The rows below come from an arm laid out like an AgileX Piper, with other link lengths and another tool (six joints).
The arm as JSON. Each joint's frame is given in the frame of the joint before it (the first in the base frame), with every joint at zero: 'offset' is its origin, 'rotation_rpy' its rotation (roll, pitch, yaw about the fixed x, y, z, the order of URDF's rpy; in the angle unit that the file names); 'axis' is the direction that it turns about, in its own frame. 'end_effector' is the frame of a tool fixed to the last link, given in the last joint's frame.
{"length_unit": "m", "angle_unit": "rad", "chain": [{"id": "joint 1", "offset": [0.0, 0.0, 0.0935], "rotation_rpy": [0.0, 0.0, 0.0], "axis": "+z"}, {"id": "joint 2", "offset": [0.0, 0.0, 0.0], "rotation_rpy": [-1.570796, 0.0, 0.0], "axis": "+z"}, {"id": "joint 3", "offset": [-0.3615, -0.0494, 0.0], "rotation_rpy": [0.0, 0.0, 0.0], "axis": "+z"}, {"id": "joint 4", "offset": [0.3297, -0.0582, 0.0], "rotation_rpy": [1.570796, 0.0, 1.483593], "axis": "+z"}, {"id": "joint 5", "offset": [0.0, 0.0, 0.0], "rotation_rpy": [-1.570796, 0.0, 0.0], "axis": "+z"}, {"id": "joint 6", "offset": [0.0, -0.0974, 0.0], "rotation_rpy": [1.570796, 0.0, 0.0], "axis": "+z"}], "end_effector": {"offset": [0.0, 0.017, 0.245], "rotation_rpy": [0.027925, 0.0, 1.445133]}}
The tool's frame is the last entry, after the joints.
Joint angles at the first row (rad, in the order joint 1, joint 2, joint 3, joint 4, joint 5, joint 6):
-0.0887, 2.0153, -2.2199, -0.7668, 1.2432, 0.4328
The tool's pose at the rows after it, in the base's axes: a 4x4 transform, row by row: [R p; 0 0 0 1], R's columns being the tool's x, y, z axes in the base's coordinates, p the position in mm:
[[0.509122 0.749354 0.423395 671.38], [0.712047 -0.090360 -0.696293 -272.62], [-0.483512 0.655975 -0.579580 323.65], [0 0 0 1]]
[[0.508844 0.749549 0.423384 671.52], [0.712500 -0.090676 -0.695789 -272.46], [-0.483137 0.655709 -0.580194 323.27], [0 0 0 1]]
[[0.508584 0.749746 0.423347 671.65], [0.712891 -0.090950 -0.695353 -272.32], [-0.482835 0.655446 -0.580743 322.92], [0 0 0 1]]
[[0.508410 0.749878 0.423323 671.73], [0.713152 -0.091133 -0.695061 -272.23], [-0.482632 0.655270 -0.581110 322.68], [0 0 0 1]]
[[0.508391 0.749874 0.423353 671.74], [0.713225 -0.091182 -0.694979 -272.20], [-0.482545 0.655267 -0.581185 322.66], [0 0 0 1]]
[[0.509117 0.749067 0.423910 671.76], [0.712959 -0.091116 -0.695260 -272.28], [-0.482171 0.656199 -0.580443 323.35], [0 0 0 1]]
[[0.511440 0.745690 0.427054 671.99], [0.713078 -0.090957 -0.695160 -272.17], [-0.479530 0.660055 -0.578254 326.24], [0 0 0 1]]
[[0.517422 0.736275 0.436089 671.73], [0.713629 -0.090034 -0.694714 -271.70], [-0.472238 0.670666 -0.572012 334.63], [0 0 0 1]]
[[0.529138 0.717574 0.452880 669.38], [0.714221 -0.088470 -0.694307 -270.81], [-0.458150 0.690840 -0.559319 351.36], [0 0 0 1]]
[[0.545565 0.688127 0.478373 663.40], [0.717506 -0.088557 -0.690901 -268.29], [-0.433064 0.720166 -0.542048 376.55], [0 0 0 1]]
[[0.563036 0.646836 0.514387 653.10], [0.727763 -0.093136 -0.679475 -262.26], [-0.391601 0.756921 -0.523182 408.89], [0 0 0 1]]
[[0.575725 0.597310 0.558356 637.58], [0.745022 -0.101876 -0.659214 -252.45], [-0.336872 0.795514 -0.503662 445.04], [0 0 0 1]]
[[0.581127 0.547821 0.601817 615.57], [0.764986 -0.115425 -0.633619 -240.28], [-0.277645 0.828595 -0.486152 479.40], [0 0 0 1]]
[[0.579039 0.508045 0.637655 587.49], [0.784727 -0.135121 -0.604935 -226.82], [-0.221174 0.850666 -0.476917 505.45], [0 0 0 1]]
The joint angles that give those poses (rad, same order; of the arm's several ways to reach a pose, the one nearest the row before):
-0.0887, 2.0156, -2.2199, -0.7661, 1.2432, 0.4329
-0.0887, 2.0159, -2.2199, -0.7653, 1.2432, 0.4328
-0.0887, 2.0163, -2.2200, -0.7647, 1.2432, 0.4328
-0.0887, 2.0165, -2.2199, -0.7643, 1.2432, 0.4328
-0.0887, 2.0165, -2.2200, -0.7642, 1.2432, 0.4328
-0.0887, 2.0164, -2.2212, -0.7645, 1.2434, 0.4329
-0.0887, 2.0163, -2.2277, -0.7636, 1.2443, 0.4318
-0.0887, 2.0125, -2.2408, -0.7613, 1.2458, 0.4292
-0.0887, 1.9997, -2.2586, -0.7581, 1.2473, 0.4263
-0.0887, 1.9738, -2.2779, -0.7493, 1.2495, 0.4234
-0.0887, 1.9334, -2.2973, -0.7280, 1.2527, 0.4205
-0.0887, 1.8775, -2.3083, -0.6942, 1.2555, 0.4181
-0.0887, 1.8049, -2.2970, -0.6548, 1.2577, 0.4196
-0.0887, 1.7161, -2.2520, -0.6139, 1.2593, 0.4273

